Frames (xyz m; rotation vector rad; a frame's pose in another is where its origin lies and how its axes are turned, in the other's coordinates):
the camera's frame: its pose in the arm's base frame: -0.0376 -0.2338 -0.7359 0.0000 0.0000 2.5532
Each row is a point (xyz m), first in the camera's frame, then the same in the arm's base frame.
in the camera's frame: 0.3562 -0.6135 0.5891
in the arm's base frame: 0.0066 0.4742 -0.1468
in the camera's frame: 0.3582 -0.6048 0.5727
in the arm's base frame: 0.0001 0.4681 -0.1632
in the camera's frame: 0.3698 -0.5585 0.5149
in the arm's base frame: -0.0352 0.4360 -0.2210
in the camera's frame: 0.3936 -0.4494 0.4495
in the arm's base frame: -0.1156 0.3585 -0.2864
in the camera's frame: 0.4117 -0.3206 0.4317
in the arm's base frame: -0.2021 0.2614 -0.3042
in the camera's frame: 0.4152 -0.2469 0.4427
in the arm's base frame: -0.2459 0.2020 -0.2932
